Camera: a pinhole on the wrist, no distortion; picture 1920 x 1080 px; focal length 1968.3 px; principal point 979.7 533.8 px. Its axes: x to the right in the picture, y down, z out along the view. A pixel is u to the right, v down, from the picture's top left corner.
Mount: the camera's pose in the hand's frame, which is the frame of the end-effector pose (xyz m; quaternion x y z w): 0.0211 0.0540 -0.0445 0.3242 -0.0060 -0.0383 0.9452
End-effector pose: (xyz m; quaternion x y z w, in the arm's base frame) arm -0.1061 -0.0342 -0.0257 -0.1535 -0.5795 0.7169 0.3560
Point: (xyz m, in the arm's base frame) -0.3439 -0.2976 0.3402
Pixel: 1155 763
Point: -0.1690 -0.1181 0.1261
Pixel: 1017 387
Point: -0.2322 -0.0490 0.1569
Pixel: 1774 356
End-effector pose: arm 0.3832 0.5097 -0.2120 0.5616 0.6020 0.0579 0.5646
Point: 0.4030 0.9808 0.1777
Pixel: behind the camera
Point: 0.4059 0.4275 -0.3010
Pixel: 847 326
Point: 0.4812 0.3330 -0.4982
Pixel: 1295 509
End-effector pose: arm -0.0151 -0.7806 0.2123 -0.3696 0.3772 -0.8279 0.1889
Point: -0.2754 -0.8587 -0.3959
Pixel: behind the camera
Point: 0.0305 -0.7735 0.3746
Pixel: 1265 93
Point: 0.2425 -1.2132 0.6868
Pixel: outside the picture
